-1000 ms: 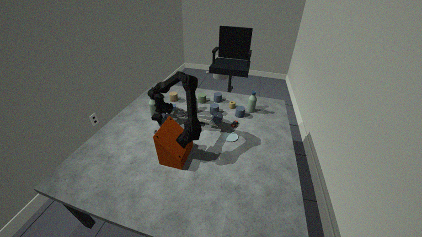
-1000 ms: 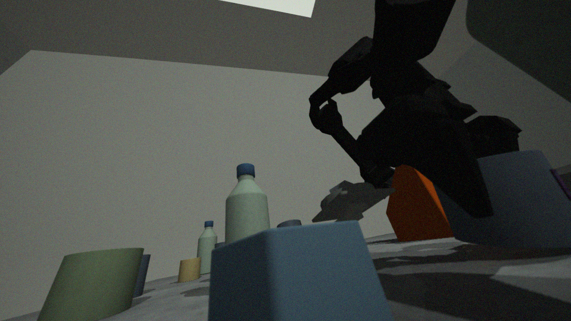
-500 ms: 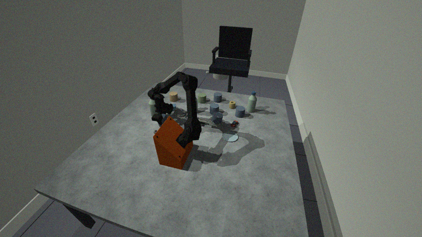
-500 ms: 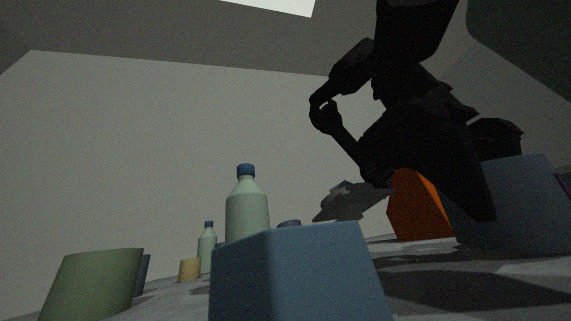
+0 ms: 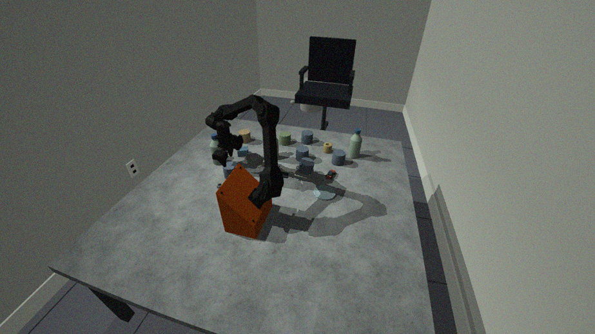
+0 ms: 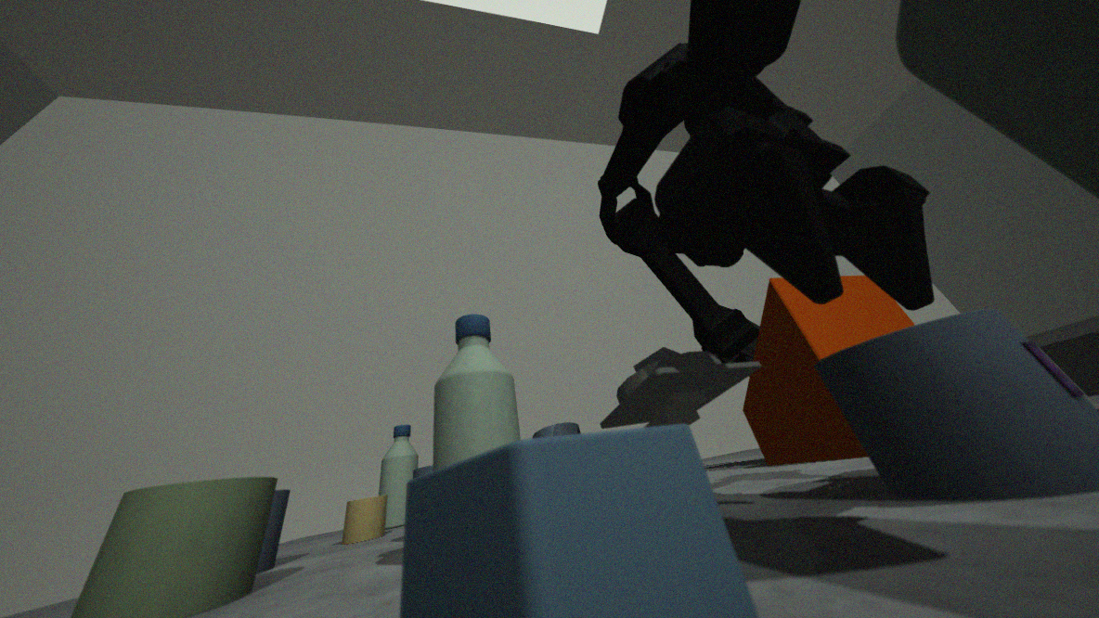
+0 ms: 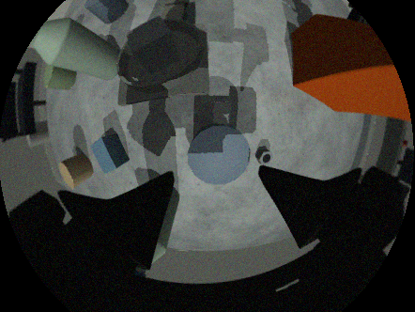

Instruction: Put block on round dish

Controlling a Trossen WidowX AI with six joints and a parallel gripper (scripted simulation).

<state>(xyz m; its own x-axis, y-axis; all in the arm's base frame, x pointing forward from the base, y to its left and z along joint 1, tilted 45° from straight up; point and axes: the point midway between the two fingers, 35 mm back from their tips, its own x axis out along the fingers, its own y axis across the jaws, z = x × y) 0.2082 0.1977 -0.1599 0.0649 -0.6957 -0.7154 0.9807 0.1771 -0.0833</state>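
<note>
Right now my gripper tip is 70 mm short of the grey block and 110 mm to the left of it. The rest, counted from my gripper tip: tan cylinder: 330 mm ahead, 70 mm to the left, 50 mm below; pale round dish: 20 mm ahead, 480 mm to the right, 80 mm below; blue cube: 190 mm ahead, 30 mm to the left, 60 mm below.
</note>
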